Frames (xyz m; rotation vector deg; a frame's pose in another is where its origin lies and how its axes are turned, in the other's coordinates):
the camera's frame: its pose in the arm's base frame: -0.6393 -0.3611 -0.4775 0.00 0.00 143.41
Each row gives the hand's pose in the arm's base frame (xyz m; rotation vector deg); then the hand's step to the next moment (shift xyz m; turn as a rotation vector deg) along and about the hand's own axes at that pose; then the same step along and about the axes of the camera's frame.
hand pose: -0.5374 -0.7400 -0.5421 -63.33 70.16 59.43
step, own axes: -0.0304 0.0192 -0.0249 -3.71 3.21 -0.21
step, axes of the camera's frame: 0.0075 0.0323 0.0285 2.96 1.80 3.47
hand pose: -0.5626 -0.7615 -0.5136 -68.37 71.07 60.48
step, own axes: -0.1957 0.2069 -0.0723 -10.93 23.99 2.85
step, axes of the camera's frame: 0.1579 0.1669 0.1831 22.98 9.65 9.04
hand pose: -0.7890 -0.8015 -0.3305 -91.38 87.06 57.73
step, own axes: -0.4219 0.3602 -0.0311 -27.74 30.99 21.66
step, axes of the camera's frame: 0.3725 0.1029 0.3992 43.93 -4.54 15.77
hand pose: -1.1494 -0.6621 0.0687 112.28 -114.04 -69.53
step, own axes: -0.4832 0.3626 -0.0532 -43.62 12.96 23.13
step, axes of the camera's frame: 0.3503 -0.1730 0.4638 41.10 -28.04 11.42
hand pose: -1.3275 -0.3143 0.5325 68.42 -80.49 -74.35
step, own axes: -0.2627 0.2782 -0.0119 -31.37 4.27 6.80
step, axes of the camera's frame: 0.1278 -0.2253 0.2819 20.41 -24.81 4.08
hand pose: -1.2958 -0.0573 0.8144 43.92 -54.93 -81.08
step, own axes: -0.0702 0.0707 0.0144 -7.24 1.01 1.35
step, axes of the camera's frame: 0.0245 -0.0743 0.0633 4.53 -5.83 0.87
